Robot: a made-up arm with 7 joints.
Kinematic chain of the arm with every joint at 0, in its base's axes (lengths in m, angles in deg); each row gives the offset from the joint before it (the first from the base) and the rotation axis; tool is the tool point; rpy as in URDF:
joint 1: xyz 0 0 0.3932 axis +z
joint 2: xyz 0 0 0 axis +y
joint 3: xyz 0 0 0.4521 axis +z
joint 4: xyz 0.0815 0 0 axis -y
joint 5: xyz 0.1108 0 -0.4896 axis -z
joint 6: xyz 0 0 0 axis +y
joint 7: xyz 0.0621 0 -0.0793 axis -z
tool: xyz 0 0 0 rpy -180 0 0
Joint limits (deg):
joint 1: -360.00..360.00
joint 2: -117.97..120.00
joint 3: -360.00..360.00
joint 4: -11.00..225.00
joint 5: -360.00..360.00
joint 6: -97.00..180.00
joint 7: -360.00..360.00
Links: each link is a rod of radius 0.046 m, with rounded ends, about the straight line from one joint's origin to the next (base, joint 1, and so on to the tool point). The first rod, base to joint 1, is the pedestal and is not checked.
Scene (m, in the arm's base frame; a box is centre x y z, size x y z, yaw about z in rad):
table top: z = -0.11
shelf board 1: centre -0.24 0.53 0.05 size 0.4 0.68 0.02 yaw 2
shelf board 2: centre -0.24 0.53 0.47 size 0.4 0.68 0.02 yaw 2
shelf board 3: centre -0.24 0.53 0.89 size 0.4 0.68 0.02 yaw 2
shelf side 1: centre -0.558 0.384 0.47 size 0.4 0.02 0.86 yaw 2
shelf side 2: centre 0.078 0.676 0.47 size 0.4 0.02 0.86 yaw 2
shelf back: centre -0.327 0.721 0.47 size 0.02 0.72 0.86 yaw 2
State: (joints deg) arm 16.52 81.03 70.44 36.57 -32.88 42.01 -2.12
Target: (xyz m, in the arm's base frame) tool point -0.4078 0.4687 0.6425
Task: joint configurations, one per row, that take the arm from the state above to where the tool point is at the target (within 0.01 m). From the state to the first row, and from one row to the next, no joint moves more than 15 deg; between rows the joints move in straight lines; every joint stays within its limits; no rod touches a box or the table.
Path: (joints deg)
1: 13.48 90.77 79.19 24.68 -31.10 46.08 1.11
2: 10.44 100.52 87.93 12.78 -29.32 50.16 4.34
3: 7.40 110.26 96.68 0.89 -27.53 54.23 7.57
4: 4.36 120.00 105.42 -11.00 -25.75 58.30 10.80
5: 16.37 107.07 114.00 -0.27 -28.13 51.71 6.50
6: 28.39 94.13 122.59 10.45 -30.52 45.11 2.19
7: 40.40 81.20 131.17 21.18 -32.90 38.51 -2.12
8: 44.12 75.06 122.55 32.70 -32.93 37.43 -2.12
9: 47.83 68.93 113.92 44.22 -32.95 36.34 -2.12
10: 51.55 62.80 105.30 55.74 -32.98 35.26 -2.12

